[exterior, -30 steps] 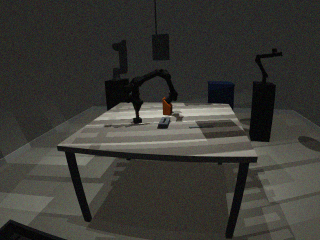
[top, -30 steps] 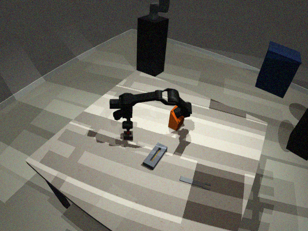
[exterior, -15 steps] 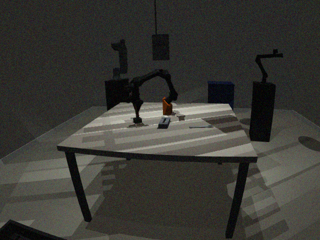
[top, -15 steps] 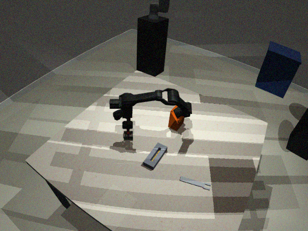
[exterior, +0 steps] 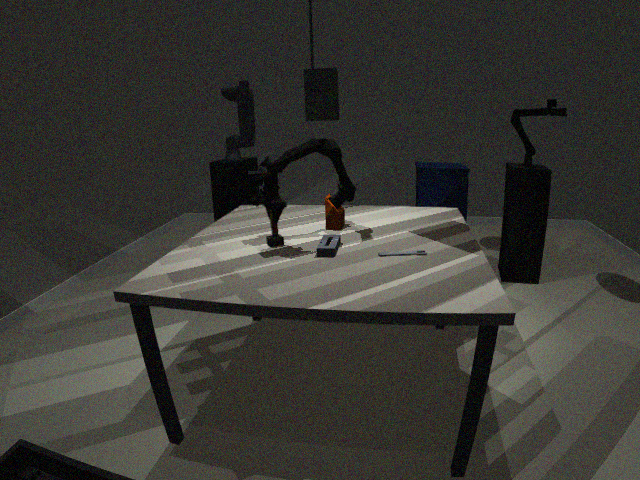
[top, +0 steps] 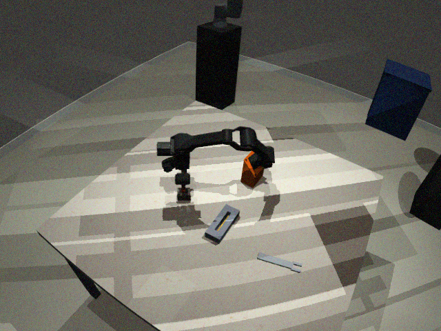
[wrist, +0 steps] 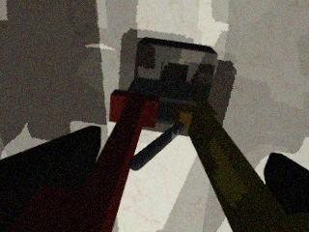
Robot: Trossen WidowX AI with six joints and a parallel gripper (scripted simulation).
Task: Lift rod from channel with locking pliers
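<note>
The grey channel block lies 20 mm ahead of my gripper tip, 240 mm to the left of it and 80 mm below it. Round my gripper tip: thin yellow rod (10 mm ahead, 240 mm to the left, 90 mm below); then dark holster (10 mm ahead, 10 mm to the left, 90 mm below); then yellow handle (10 mm behind, 10 mm to the right).
</note>
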